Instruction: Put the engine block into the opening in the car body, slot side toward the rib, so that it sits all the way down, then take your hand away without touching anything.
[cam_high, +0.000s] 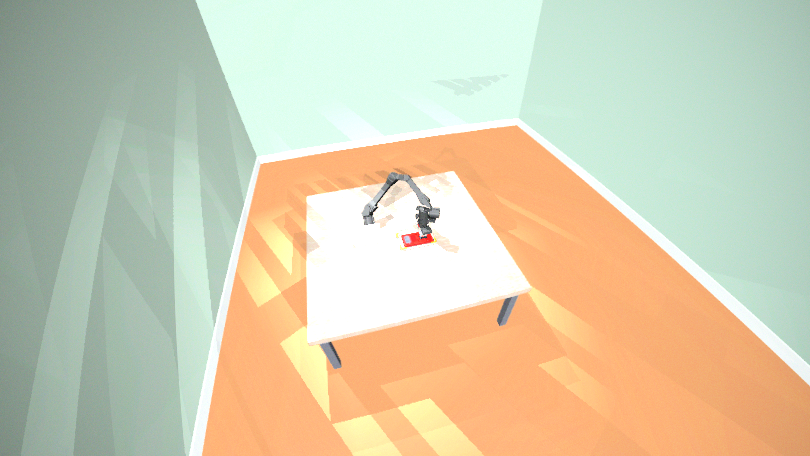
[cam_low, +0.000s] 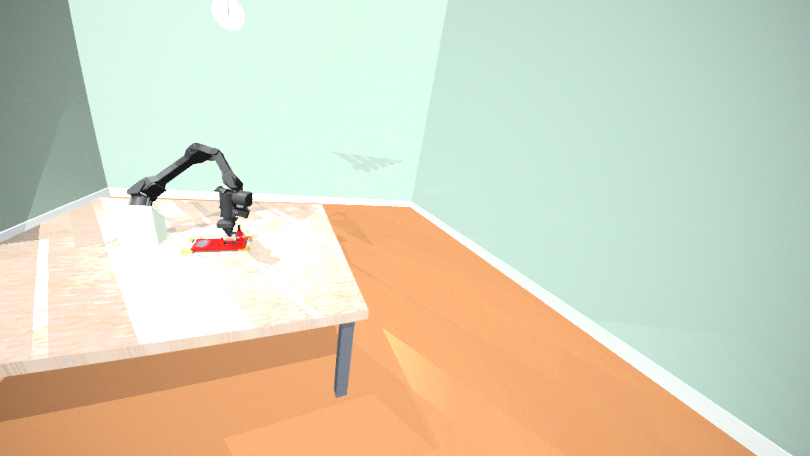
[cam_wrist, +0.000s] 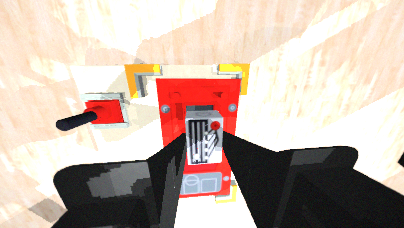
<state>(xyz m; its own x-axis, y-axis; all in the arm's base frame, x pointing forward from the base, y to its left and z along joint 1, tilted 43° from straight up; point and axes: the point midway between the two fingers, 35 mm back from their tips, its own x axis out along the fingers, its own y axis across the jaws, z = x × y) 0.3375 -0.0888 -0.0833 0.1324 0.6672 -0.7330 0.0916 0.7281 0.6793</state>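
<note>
My gripper tip is 1 cm above the grey engine block. The rest, counted from my gripper tip: pale base plate: 4 cm behind, 4 cm to the left, 5 cm below.
</note>
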